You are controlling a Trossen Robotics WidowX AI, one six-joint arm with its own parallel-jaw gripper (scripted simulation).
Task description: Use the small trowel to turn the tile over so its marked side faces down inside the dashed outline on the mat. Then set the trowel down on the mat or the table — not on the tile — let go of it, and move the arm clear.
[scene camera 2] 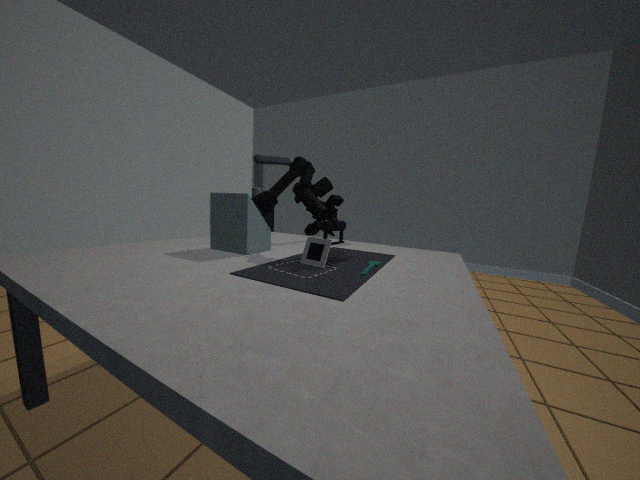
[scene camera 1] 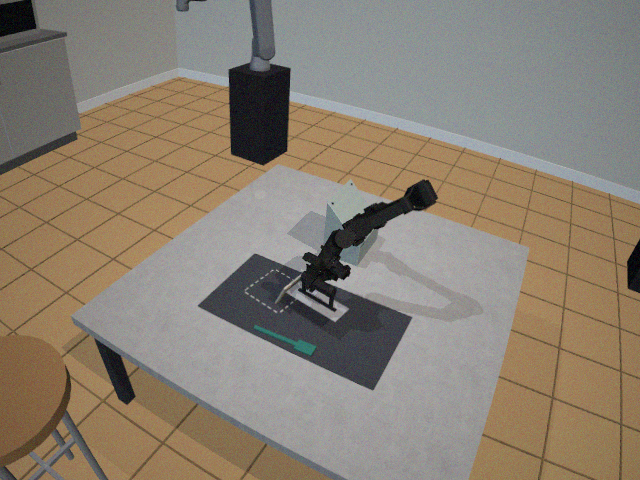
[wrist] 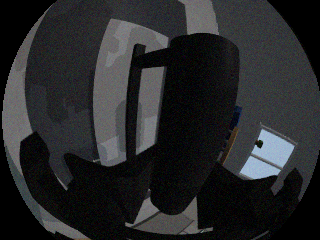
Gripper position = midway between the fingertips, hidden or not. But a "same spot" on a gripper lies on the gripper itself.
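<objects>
My gripper: in scene camera 2, in scene camera 1 [308, 290], in the wrist view. Dark mat, same spot: [scene camera 2: 339, 283] and [scene camera 1: 231, 308]. Gripper, same spot: [scene camera 2: 331, 213] and [wrist: 224, 216].
</objects>
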